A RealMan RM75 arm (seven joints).
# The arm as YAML. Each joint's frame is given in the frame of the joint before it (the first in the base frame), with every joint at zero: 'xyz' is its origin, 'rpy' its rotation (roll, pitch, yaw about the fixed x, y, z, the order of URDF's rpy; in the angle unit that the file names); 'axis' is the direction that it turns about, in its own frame. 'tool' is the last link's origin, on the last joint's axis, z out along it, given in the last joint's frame.
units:
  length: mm
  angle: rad
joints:
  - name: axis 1
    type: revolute
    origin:
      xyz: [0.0, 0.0, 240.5]
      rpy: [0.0, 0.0, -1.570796]
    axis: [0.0, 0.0, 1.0]
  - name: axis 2
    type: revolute
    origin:
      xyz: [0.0, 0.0, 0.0]
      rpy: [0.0, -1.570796, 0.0]
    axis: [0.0, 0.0, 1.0]
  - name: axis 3
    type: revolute
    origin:
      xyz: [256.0, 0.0, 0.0]
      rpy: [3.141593, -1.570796, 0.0]
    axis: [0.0, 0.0, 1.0]
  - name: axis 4
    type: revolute
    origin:
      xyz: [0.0, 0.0, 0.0]
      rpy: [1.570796, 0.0, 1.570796]
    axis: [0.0, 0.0, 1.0]
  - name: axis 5
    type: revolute
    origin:
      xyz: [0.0, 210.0, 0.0]
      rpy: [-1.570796, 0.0, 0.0]
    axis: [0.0, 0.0, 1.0]
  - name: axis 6
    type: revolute
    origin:
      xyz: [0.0, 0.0, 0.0]
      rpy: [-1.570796, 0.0, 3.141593]
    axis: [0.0, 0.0, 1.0]
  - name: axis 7
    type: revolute
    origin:
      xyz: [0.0, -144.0, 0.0]
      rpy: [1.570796, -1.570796, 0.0]
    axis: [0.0, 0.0, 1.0]
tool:
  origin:
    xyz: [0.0, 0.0, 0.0]
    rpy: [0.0, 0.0, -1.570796]
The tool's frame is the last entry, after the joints.
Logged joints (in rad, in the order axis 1, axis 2, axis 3, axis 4, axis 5, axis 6, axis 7), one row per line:
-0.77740 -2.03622 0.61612 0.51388 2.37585 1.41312 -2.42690
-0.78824 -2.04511 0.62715 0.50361 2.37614 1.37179 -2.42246
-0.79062 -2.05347 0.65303 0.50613 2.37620 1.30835 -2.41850
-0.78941 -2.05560 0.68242 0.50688 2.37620 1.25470 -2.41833
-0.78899 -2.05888 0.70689 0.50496 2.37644 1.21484 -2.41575
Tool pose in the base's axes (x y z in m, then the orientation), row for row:
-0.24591 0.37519 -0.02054 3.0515 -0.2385 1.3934
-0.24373 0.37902 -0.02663 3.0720 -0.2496 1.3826
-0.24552 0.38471 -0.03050 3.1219 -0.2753 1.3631
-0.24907 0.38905 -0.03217 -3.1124 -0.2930 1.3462
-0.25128 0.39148 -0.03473 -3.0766 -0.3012 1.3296
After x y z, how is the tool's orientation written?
As angles about the fixed x, y, z axes (roll, pitch, yaw), in radians.
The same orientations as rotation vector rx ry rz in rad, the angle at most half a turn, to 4 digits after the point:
-2.3386 -1.9353 -0.3668
-2.3311 -1.9120 -0.3583
-2.3048 -1.8645 -0.3373
-2.2794 -1.8254 -0.3103
-2.2667 -1.7948 -0.2873

